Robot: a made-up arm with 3 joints. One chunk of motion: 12 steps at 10 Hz.
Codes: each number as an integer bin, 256 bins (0 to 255) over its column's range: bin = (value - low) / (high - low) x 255, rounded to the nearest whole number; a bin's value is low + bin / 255 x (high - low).
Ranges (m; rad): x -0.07..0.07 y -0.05..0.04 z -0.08..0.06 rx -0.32..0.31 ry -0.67..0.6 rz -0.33..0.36
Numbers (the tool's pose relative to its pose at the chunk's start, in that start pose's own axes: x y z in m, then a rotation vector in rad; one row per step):
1: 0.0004 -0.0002 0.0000 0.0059 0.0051 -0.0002
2: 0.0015 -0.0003 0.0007 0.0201 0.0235 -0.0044
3: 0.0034 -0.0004 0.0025 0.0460 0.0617 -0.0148
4: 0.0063 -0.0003 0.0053 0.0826 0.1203 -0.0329
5: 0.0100 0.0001 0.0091 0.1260 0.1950 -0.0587
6: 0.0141 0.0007 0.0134 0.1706 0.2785 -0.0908
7: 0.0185 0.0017 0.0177 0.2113 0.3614 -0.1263
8: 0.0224 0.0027 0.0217 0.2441 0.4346 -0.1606
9: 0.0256 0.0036 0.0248 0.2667 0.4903 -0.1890
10: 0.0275 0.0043 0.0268 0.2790 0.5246 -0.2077
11: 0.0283 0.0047 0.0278 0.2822 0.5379 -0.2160
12: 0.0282 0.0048 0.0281 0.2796 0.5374 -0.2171
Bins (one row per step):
1: 128 141 146 132 136 122
2: 130 141 147 138 139 120
3: 134 141 150 148 147 116
4: 139 141 155 163 159 110
5: 146 142 162 181 174 100
6: 153 144 170 199 190 88
7: 161 146 178 215 207 75
8: 168 149 185 228 222 63
9: 174 152 191 237 233 52
10: 178 154 195 242 240 45
11: 179 155 196 244 243 42
12: 179 155 197 243 242 42

